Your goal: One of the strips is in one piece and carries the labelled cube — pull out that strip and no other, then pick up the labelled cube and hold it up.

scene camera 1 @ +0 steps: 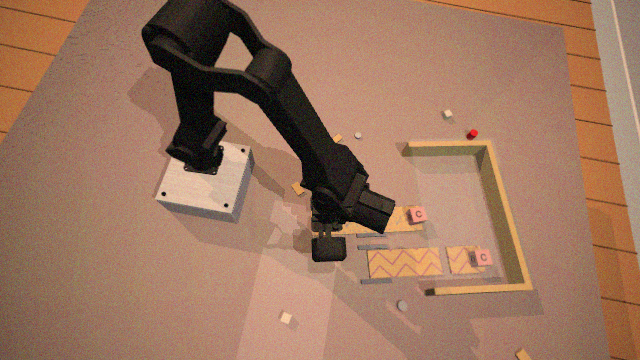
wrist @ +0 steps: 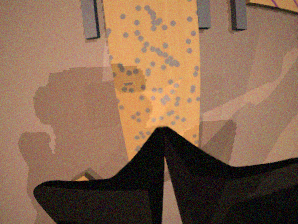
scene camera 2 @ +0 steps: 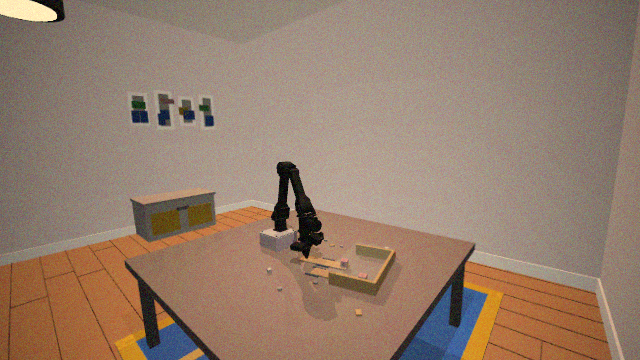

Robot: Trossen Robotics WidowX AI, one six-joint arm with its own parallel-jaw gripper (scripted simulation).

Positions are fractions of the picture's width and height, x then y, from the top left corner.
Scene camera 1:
my gripper: 0.51, 0.62
dotted strip: 0.62, 0.62
